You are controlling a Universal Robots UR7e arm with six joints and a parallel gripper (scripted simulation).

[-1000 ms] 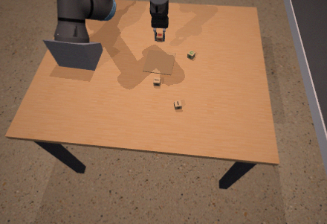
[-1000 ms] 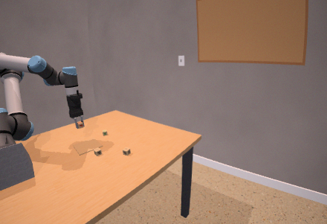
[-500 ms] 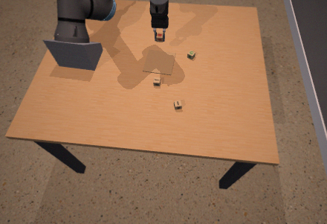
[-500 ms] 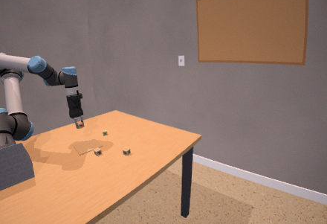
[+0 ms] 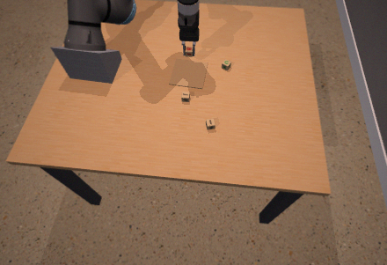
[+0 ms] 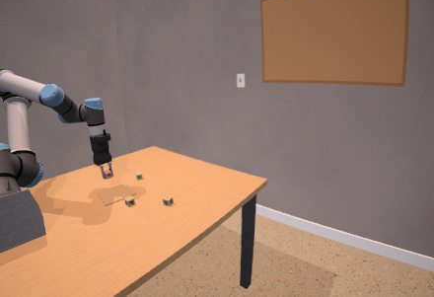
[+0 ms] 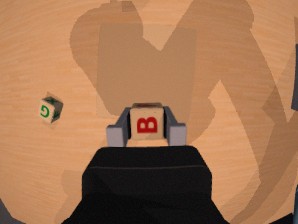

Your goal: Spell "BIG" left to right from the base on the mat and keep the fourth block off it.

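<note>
Now: hand 8 cm above the tan mat and 5 cm to the left of it. From my hand the other things lie so: B block: right at my hand.
</note>
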